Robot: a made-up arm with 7 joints. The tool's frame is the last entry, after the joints.
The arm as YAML. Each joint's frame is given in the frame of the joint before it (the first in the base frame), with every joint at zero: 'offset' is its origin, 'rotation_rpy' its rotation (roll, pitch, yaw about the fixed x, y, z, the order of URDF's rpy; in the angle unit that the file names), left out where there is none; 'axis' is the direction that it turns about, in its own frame. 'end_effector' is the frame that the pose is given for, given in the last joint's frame.
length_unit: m
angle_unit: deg
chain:
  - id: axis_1
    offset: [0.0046, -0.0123, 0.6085]
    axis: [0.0, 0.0, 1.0]
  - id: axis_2
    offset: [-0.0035, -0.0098, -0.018]
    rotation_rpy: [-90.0, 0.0, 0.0]
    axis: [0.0, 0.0, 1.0]
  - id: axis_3
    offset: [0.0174, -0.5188, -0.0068]
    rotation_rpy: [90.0, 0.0, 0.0]
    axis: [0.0, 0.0, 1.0]
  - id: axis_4
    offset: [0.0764, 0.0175, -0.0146]
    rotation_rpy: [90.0, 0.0, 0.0]
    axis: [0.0, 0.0, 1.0]
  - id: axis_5
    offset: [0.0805, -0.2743, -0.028]
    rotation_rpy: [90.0, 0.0, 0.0]
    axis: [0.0, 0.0, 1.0]
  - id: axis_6
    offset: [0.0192, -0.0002, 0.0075]
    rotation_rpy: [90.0, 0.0, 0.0]
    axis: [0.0, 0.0, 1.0]
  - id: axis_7
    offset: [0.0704, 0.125, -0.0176]
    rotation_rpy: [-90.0, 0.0, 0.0]
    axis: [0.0, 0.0, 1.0]
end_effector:
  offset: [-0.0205, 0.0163, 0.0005]
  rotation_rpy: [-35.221, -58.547, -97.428]
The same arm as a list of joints. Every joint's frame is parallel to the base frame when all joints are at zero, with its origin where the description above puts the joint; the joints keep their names.
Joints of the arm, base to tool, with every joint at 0 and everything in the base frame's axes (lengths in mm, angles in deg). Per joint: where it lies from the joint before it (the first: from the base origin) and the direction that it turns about. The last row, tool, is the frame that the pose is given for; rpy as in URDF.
axis_1: axis +z offset 4.6 -12.3 608.5
axis_2: axis +y offset -3.5 -9.8 -18
axis_3: axis +z offset 17.4 -6.8 518.8
axis_4: axis -y offset 76.4 17.5 -14.6
axis_5: axis -z offset 80.5 28 -274.3
axis_6: axis +y offset 19.2 0.2 -7.5
axis_7: axis -z offset 70.4 -17.6 -125
tool: offset -20.5 -16.3 -0.5 rpy 144.78 58.55 97.43

